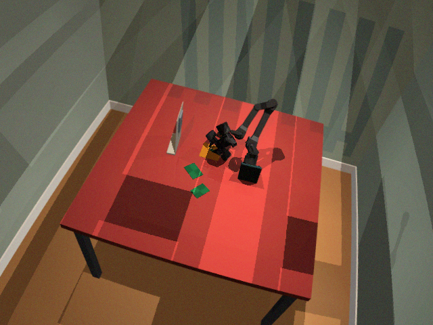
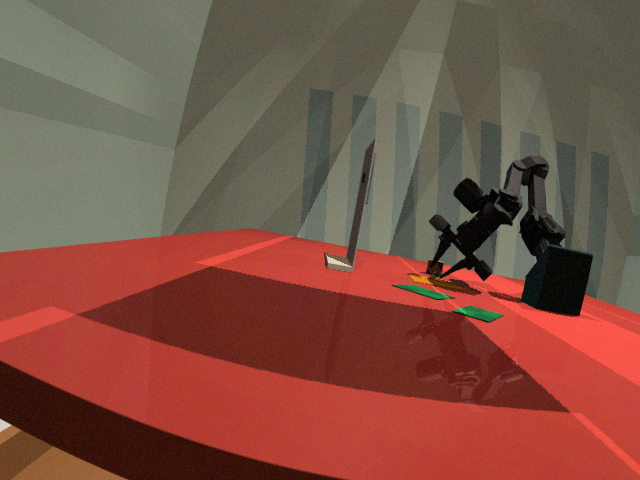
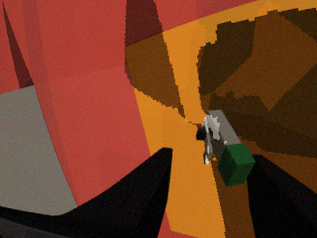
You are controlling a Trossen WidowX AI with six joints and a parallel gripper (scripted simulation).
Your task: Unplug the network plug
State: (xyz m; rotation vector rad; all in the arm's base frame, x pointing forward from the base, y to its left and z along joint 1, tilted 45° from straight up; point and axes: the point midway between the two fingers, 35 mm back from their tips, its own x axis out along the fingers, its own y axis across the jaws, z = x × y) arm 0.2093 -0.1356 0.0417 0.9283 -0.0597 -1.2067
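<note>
My gripper tip is now 10 mm to the left of the network plug and 10 mm above it. Round my gripper tip: marked square 20 mm below; upright panel 210 mm ahead, 100 mm above, 10 mm to the right.
</note>
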